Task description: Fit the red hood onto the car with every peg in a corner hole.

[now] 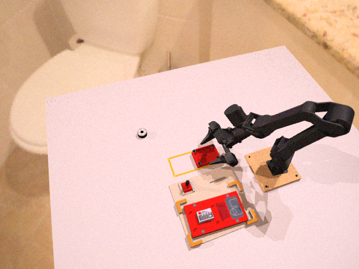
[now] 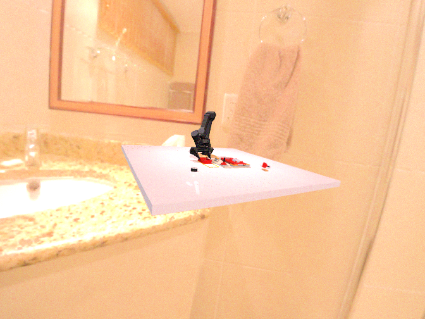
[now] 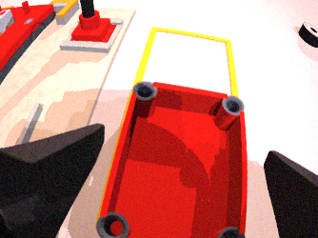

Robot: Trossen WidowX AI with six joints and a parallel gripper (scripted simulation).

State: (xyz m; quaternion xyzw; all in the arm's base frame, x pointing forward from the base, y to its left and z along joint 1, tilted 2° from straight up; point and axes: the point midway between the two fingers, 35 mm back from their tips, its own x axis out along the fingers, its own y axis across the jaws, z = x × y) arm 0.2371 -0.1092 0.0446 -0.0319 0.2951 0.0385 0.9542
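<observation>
Now: the red hood 1 cm behind my gripper tip and 2 cm below it. The rest, counted from my gripper tip: white engine block (7 cm ahead, 23 cm to the left).
</observation>
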